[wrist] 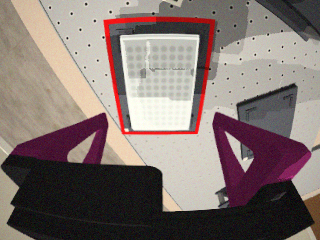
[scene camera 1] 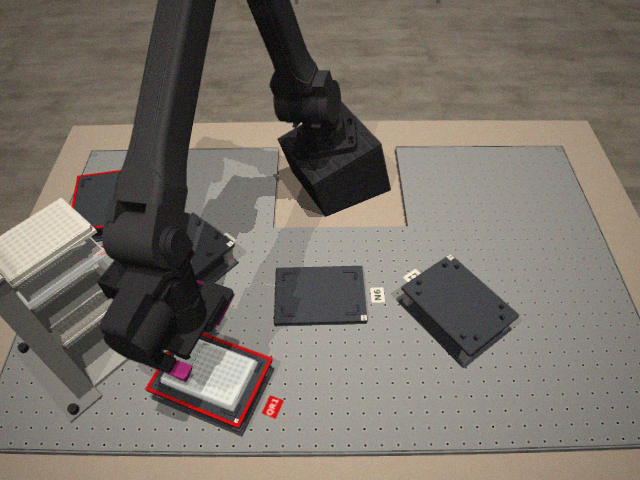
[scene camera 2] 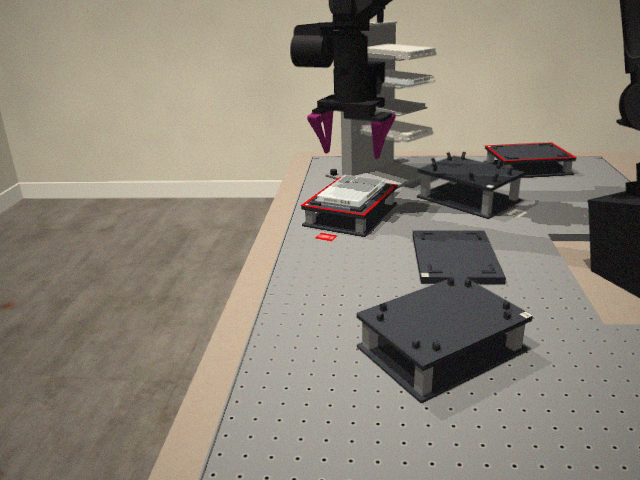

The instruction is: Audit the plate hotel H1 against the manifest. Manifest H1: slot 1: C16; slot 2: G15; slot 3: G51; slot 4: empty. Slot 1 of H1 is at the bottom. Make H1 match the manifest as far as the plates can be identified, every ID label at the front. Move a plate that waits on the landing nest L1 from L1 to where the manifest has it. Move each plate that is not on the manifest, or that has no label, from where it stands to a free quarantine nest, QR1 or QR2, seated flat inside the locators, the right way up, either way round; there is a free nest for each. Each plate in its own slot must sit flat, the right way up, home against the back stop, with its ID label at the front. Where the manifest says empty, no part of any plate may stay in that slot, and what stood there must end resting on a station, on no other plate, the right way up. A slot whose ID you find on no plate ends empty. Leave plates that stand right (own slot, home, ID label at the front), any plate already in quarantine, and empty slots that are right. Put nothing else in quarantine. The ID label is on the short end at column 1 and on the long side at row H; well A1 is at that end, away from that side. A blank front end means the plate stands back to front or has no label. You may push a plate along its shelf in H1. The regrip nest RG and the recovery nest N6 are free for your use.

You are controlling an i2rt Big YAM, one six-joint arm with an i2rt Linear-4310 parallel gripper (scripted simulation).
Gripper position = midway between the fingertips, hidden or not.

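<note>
My gripper (scene camera 1: 199, 350) (wrist: 160, 118) (scene camera 2: 351, 155). Flat nest N6 (scene camera 1: 316, 295) (wrist: 274, 114) (scene camera 2: 455, 252). Quarantine nest QR2 (scene camera 1: 91, 201) (scene camera 2: 527, 151). Quarantine nest QR1 (scene camera 1: 175, 393). Regrip nest (scene camera 2: 457, 170). Landing nest L1 (scene camera 2: 460, 318). Plate labelled G51 (scene camera 1: 91, 254), out of frame in the wrist view.
</note>
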